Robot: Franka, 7 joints.
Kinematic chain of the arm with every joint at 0, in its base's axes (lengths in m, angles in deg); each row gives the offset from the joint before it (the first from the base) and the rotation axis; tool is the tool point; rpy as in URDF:
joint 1: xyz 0 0 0.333 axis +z
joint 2: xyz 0 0 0 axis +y
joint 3: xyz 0 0 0.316 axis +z
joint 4: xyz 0.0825 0 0 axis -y
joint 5: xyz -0.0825 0 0.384 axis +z
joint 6: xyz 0 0 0 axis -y
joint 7: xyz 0.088 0 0 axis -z
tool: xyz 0 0 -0.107 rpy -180 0 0
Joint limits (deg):
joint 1: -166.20..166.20
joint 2: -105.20..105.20
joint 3: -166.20..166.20
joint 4: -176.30..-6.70
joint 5: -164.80..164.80
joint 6: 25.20..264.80
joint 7: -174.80..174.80
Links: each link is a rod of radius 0.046 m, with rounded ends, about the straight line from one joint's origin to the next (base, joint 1, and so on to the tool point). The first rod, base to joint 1, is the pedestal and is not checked.
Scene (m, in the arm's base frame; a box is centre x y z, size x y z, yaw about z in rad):
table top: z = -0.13
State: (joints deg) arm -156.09 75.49 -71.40 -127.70 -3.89 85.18 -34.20
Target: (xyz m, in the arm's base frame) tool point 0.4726 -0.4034 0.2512
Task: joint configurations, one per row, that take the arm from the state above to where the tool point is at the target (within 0.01 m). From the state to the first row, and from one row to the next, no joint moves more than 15 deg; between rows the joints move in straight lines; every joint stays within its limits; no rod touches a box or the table.
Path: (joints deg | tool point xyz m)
1: -142.61 69.97 -58.18 -122.63 -1.26 86.32 -34.20 | -0.3322 0.2375 0.1219
2: -129.14 64.44 -44.97 -117.55 1.38 87.46 -34.20 | -0.4000 0.0470 0.0549
3: -115.66 58.92 -31.75 -112.48 4.01 88.60 -34.20 | -0.3729 -0.1762 0.0189
4: -102.18 53.40 -18.53 -107.41 6.65 89.74 -34.20 | -0.2405 -0.3790 0.0206
5: -88.71 47.87 -5.31 -102.33 9.28 90.88 -34.20 | -0.0217 -0.5063 0.0625
6: -75.23 42.35 7.90 -97.26 11.91 92.02 -34.20 | 0.2370 -0.5182 0.1418
7: -61.76 36.83 21.12 -92.18 14.55 93.16 -34.20 | 0.4726 -0.4034 0.2512

